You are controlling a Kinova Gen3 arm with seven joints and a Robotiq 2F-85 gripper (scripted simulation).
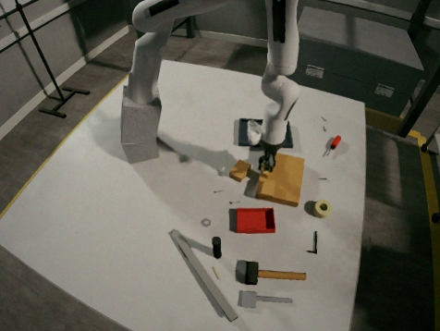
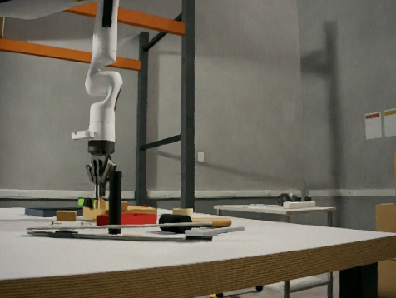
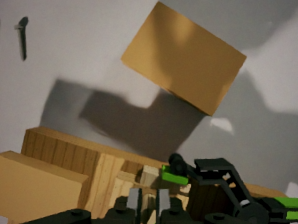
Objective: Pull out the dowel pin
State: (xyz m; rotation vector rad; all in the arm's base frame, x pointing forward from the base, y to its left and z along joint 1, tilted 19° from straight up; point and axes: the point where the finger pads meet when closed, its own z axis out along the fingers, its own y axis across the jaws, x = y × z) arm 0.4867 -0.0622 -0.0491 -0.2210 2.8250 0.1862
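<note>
My gripper is now 2 cm above the dowel pin. The rest, counted from my hand: pale wooden block: 4 cm below; then wooden bench board: 6 cm ahead, 6 cm below; then tan wooden block: 9 cm behind, 1 cm to the left, 7 cm below.
</note>
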